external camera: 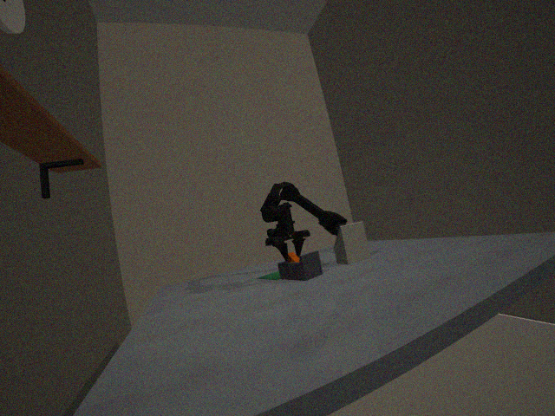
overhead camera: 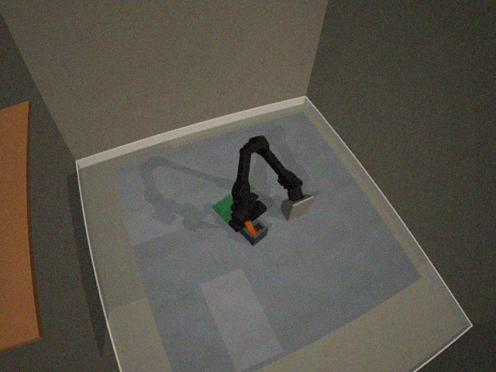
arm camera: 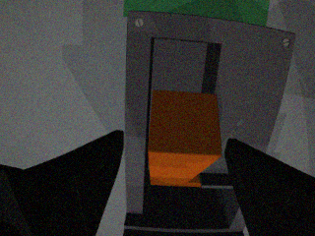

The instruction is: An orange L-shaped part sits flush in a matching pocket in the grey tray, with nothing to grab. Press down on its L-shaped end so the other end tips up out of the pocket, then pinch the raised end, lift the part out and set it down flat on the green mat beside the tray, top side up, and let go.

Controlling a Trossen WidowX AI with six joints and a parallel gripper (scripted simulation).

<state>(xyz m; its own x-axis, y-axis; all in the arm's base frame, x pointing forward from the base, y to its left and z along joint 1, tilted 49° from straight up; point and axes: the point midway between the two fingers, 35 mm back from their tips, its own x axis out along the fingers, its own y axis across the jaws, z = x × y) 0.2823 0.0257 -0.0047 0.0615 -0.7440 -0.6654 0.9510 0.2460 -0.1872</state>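
Now: the green mat 30 mm ahead of my gripper tip, 140 mm to the right of it and 90 mm below it. From my gripper tip the other things lie so: orange L-shaped part 30 mm behind, 30 mm to the left, 30 mm below.
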